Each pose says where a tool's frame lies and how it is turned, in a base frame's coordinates. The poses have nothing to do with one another.
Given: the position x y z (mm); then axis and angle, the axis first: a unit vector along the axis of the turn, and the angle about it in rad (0 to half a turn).
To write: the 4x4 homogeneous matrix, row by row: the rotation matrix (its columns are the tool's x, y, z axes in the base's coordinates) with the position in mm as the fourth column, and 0 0 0 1 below. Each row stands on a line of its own. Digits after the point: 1 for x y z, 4 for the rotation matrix.
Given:
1: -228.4, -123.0, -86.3, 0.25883, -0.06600, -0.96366, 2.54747
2: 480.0, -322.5, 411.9, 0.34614, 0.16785, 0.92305, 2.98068
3: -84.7, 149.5, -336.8, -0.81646, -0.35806, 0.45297, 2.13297
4: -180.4, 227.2, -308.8, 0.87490, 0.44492, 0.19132, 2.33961
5: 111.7, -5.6, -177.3, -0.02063, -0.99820, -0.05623, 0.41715
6: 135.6, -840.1, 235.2, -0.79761, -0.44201, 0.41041, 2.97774
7: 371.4, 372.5, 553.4, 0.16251, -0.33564, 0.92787, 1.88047
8: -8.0, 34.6, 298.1, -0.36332, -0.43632, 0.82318, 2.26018
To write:
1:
-0.7061, 0.5082, -0.4931, -228.4
-0.5707, -0.8207, -0.0286, -123.0
-0.4192, 0.2612, 0.8695, -86.3
0, 0, 0, 1

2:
-0.7490, -0.0324, 0.6618, 480.0
0.2633, -0.9311, 0.2524, -322.5
0.6080, 0.3633, 0.7059, 411.9
0, 0, 0, 1

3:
0.4889, 0.0649, -0.8699, -84.7
0.8314, -0.3365, 0.4422, 149.5
-0.2640, -0.9395, -0.2185, -336.8
0, 0, 0, 1

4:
0.6024, 0.5224, 0.6035, -180.4
0.7974, -0.3597, -0.4845, 227.2
-0.0360, 0.7731, -0.6332, -308.8
0, 0, 0, 1

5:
0.9143, 0.0245, -0.4043, 111.7
-0.0210, 0.9997, 0.0132, -5.6
0.4045, -0.0035, 0.9145, -177.3
0, 0, 0, 1

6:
0.2772, 0.6334, -0.7224, 135.6
0.7673, -0.5985, -0.2303, -840.1
-0.5782, -0.4905, -0.6520, 235.2
0, 0, 0, 1

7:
-0.2703, -0.9549, -0.1229, 371.4
0.8126, -0.1578, -0.5611, 372.5
0.5164, -0.2516, 0.8186, 553.4
0, 0, 0, 1

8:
-0.4201, -0.3758, -0.8260, -8.0
0.8946, -0.3246, -0.3073, 34.6
-0.1526, -0.8680, 0.4726, 298.1
0, 0, 0, 1

